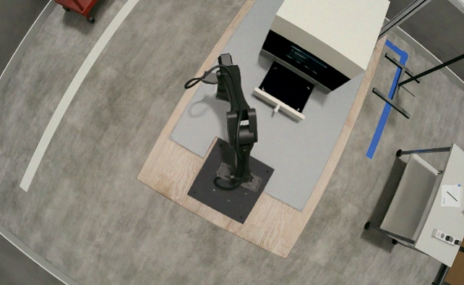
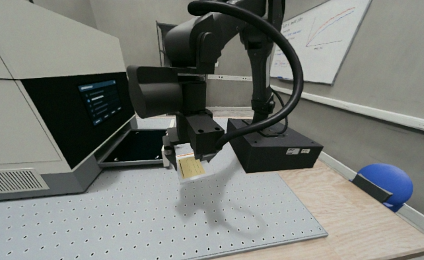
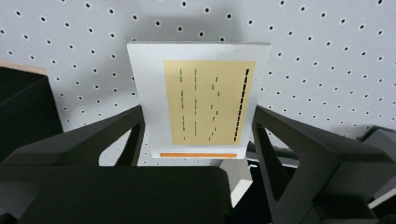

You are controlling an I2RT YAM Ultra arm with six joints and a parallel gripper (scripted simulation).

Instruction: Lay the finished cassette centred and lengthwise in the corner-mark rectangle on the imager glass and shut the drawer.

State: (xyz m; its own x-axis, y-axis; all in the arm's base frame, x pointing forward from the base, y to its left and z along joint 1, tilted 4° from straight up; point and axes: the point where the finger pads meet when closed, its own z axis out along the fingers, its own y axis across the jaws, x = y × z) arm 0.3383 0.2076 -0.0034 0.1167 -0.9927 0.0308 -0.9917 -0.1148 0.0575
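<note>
My hand is right at the finished cassette. From my hand the other things lie so: drawer 17 cm ahead, 27 cm to the right, 7 cm below.
</note>
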